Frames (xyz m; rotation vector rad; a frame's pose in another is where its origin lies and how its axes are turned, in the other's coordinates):
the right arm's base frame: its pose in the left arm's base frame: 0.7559 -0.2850 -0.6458 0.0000 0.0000 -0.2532
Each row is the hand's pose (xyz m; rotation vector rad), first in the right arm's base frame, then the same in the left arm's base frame.
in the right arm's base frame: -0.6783 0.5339 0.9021 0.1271 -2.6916 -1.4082
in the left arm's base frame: 0.2330 0.4018 0.2563 0.2195 2.7576 1.4540
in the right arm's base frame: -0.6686 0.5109 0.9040 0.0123 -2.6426 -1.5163
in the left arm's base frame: 0.2366 0.3771 0.2582 0.3278 2.6749 1.5525
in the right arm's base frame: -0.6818 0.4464 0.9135 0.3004 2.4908 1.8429
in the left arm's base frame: 0.2077 0.3180 0.2677 0.5853 2.3251 1.7417
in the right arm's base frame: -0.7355 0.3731 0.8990 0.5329 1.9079 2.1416
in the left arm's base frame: 0.1373 0.2604 0.2532 0.7315 1.7351 1.9800
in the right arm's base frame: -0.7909 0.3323 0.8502 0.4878 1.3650 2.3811
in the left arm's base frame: 0.0735 0.2348 0.2044 0.6211 1.2232 2.1759
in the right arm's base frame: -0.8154 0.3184 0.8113 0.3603 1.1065 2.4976
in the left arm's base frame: 0.0463 0.2275 0.1655 0.4694 0.9934 2.2751
